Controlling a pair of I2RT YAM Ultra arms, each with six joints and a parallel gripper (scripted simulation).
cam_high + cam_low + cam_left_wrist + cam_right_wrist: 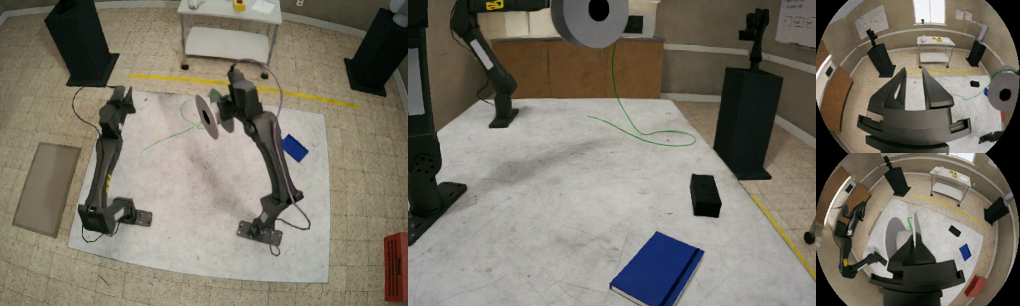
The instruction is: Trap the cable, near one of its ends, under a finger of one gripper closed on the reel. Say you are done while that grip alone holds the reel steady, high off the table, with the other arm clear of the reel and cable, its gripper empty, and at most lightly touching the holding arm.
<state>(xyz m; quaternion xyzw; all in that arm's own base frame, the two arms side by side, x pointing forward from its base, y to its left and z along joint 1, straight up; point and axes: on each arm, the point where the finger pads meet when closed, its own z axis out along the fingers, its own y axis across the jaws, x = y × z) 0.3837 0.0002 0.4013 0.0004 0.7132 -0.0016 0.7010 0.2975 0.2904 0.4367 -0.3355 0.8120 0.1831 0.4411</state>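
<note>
Right now my right hand is 20 mm past the grey reel, 20 mm to the right of it and 70 mm above it. Round my right hand: black block: 220 mm ahead, 190 mm to the right, 420 mm below; blue notebook: 90 mm ahead, 380 mm to the right, 430 mm below.
</note>
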